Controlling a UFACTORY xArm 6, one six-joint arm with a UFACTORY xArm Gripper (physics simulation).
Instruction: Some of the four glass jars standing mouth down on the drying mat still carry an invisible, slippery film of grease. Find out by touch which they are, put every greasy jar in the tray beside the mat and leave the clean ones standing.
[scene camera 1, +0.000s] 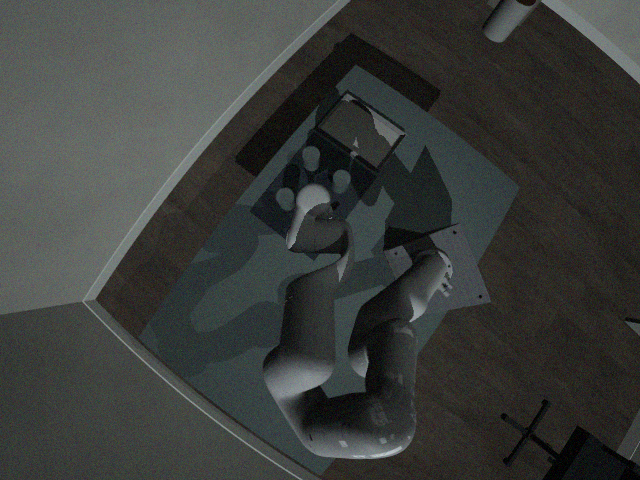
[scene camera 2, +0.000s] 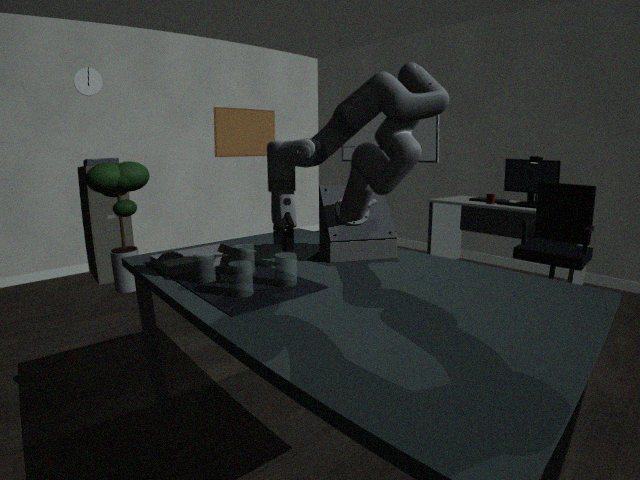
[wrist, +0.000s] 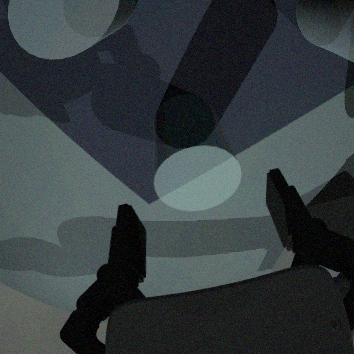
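Where they show: gripper, fingertip midpoint: (scene camera 2: 283, 247) (wrist: 201, 201); arm's base, link origin: (scene camera 1: 432, 267) (scene camera 2: 352, 211).
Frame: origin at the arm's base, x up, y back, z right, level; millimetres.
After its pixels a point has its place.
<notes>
Four translucent glass jars stand mouth down on the dark drying mat (scene camera 1: 264, 210) {y -524, x -162, z -300 mm} (scene camera 2: 273, 297) {y -426, x -162, z -279 mm} (wrist: 285, 80) {y -359, x -162, z -75 mm}. The near jar (scene camera 2: 285, 271) {y -363, x -116, z -218 mm} (wrist: 197, 177) {y -354, x -76, z -189 mm} is below my gripper (scene camera 2: 284, 248) {y -354, x -54, z -190 mm} (wrist: 201, 201) {y -354, x -54, z -190 mm}, which is open and empty, its fingertips just above the jar's flat top. The arm hides this jar in the first scene view. The left jar (scene camera 1: 284, 198) {y -487, x -76, z -218 mm} (scene camera 2: 241, 279) {y -499, x -111, z -243 mm}, the far jar (scene camera 1: 310, 158) {y -545, x -76, z -57 mm} (scene camera 2: 204, 269) {y -562, x -119, z -75 mm} and the right jar (scene camera 1: 341, 181) {y -410, x -76, z -26 mm} (scene camera 2: 245, 253) {y -425, x -93, z -49 mm} stand apart from it. The tray (scene camera 1: 391, 151) {y -399, x -163, z 245 mm} lies beside the mat, with no jar visible in it. Grease cannot be seen.
The robot's base block (scene camera 1: 467, 268) {y 50, x 72, z 58 mm} (scene camera 2: 361, 250) {y -12, x -128, z -81 mm} stands on the same table (scene camera 1: 356, 80) {y -743, x -165, z 358 mm} (scene camera 2: 465, 320) {y -108, x -165, z -641 mm}. Two other jars show at the top left and top right of the wrist view, on either side of the near jar. Dark arm shadows cross the mat and table.
</notes>
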